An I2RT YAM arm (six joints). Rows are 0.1 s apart.
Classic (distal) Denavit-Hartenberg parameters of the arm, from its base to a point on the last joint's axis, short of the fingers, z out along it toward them. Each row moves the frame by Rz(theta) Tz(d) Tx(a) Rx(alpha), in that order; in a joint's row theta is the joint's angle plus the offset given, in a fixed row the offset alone. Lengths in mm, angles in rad.
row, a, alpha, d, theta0
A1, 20, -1.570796, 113.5, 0
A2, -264, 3.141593, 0, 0
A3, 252.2, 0, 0, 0.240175
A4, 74, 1.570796, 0, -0.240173
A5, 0, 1.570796, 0, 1.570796
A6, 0, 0, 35.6, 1.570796
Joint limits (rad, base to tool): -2.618..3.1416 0..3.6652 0..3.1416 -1.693..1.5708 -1.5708..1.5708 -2.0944..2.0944
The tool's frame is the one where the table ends.
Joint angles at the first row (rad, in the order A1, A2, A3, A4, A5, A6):
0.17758, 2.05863, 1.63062, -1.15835, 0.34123, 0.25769
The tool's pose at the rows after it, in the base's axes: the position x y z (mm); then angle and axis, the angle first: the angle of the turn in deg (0 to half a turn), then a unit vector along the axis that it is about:
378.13 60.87 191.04 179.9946 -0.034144 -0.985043 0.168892
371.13 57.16 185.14 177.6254 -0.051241 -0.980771 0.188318
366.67 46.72 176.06 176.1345 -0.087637 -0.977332 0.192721
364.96 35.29 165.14 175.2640 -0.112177 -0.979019 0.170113
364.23 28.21 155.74 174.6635 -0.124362 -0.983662 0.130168
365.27 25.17 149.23 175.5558 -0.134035 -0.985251 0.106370
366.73 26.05 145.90 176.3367 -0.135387 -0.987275 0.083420
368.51 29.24 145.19 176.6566 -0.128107 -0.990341 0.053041
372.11 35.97 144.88 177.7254 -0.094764 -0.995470 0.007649
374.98 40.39 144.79 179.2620 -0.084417 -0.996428 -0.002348
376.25 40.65 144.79 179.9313 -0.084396 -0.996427 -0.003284
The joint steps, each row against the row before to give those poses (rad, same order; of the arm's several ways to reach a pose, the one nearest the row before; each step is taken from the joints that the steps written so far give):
0.01220, 0.00000, -0.00496, -0.05799, -0.01068, 0.01449
-0.00380, 0.00000, -0.02786, -0.02936, 0.02670, 0.04274
-0.02556, 0.00002, -0.03925, 0.00608, 0.00000, 0.05493
-0.03434, -0.00001, -0.04277, 0.04428, -0.04654, 0.01068
-0.02633, 0.00000, -0.03508, 0.05035, -0.07820, -0.01146
-0.01257, 0.00000, -0.02441, 0.05225, -0.04235, 0.00040
-0.00193, -0.00001, -0.01185, 0.03625, -0.04157, -0.00422
0.00268, 0.00002, -0.00112, 0.02098, -0.05761, -0.01639
0.00914, -0.00002, 0.00035, 0.03778, -0.08354, -0.06181
0.00956, 0.00001, 0.00002, 0.03013, -0.01450, -0.01142
0.00036, -0.00003, -0.00002, 0.01181, 0.00038, 0.00036

